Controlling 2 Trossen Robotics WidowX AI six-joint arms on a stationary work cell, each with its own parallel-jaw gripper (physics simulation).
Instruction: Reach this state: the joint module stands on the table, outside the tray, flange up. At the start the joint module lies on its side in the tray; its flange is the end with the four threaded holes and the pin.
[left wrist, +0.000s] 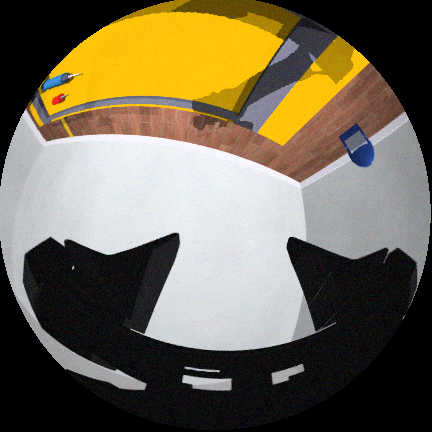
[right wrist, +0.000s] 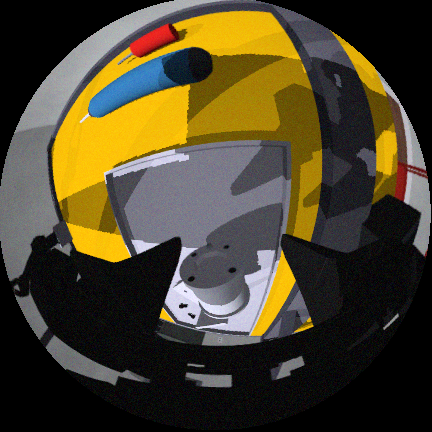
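The grey joint module is inside the grey tray in the right wrist view, near the tray's near side. Its round flange with four dark holes faces up toward the camera, and the body shows below it. Whether it stands fully upright is hard to tell. My right gripper is open, with one finger on each side of the module in the view and a visible gap to each. My left gripper is open and empty, facing the wall away from the module. The flange pin cannot be made out clearly.
A blue-handled tool and a red-handled tool lie on the yellow table top, beyond the tray in the right wrist view. A dark grey strip runs right of the tray. A blue object is by the wall.
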